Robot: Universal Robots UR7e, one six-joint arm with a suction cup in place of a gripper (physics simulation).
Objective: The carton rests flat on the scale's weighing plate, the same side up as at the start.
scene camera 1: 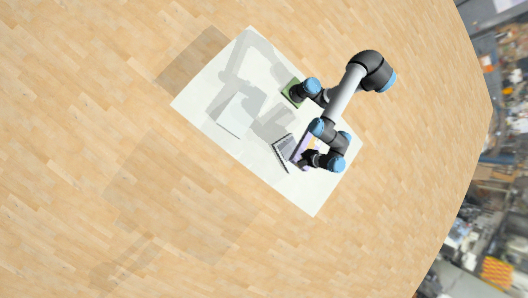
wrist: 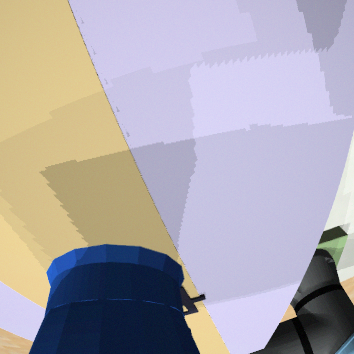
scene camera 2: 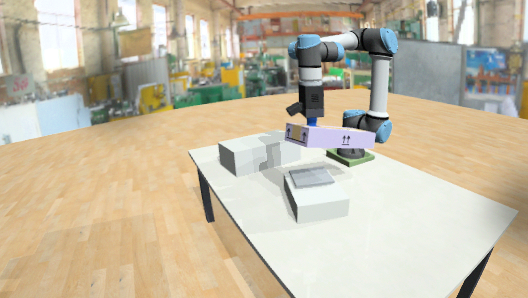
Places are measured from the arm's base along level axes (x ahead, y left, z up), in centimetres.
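Where they show: hand at its tool point: (wrist: 140, 259); arm's base at its link origin: (scene camera 1: 297, 94) (scene camera 2: 350, 153).
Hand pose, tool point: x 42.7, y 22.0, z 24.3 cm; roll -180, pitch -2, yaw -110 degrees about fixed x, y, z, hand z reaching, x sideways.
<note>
Things, the pixels of their top centre, and the offset from my tool point. Level surfaces: height alone.
- scale at its top centre: (scene camera 2: 314, 180) (scene camera 1: 292, 154) dx -0.3, dy +1.2, dz -18.6 cm
- large pale box at its top centre: (scene camera 2: 259, 139) (scene camera 1: 243, 108) dx -3.3, dy -46.9, dz -15.4 cm
- white table at its surface level: dz -27.2 cm
The lavender carton (scene camera 1: 302, 146) (scene camera 2: 340, 138) (wrist: 260, 195) with a tan tape strip hangs from my suction cup (scene camera 2: 312, 121) (wrist: 116, 255). The cup sits on its top, near one end. The carton looks nearly level, with its printed arrows pointing up in scene camera 2. The scale (scene camera 2: 322, 207) stands on the table, its grey weighing plate (scene camera 1: 287, 146) (scene camera 2: 311, 177) facing up. The carton is in the air, higher than the plate with a gap between them; in scene camera 1 it appears to the plate's right. The cup's contact is partly hidden by the arm in scene camera 1.
A large pale box (scene camera 1: 235, 119) (scene camera 2: 245, 158) stands on the white table (scene camera 1: 314, 197) (scene camera 2: 410, 220), to the left of the scale in both scene views. The arm's base stands on a green plate (scene camera 1: 286, 92) (scene camera 2: 341, 158) at the table's far side in scene camera 2.
</note>
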